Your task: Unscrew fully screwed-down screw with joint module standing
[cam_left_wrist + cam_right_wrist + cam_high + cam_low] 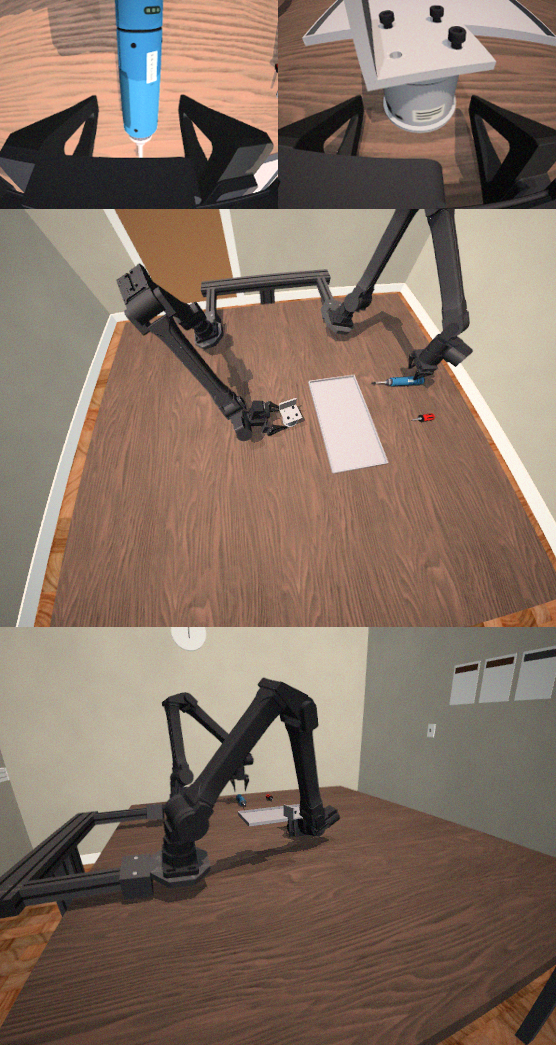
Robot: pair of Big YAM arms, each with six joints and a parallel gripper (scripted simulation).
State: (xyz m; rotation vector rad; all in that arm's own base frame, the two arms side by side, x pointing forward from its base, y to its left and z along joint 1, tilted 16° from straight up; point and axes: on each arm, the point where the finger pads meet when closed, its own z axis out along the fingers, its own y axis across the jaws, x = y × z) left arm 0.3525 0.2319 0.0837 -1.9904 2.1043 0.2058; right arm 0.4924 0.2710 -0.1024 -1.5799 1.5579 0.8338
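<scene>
The joint module body lies 3 cm to the left of my right hand and 1 cm above it. From my right hand the other things lie so: bracket: 3 cm to the left, 5 cm above; then flat tray: 3 cm ahead, 26 cm to the left, 2 cm below; then small red-handled screwdriver: 8 cm ahead, 59 cm to the left, 1 cm below.
</scene>
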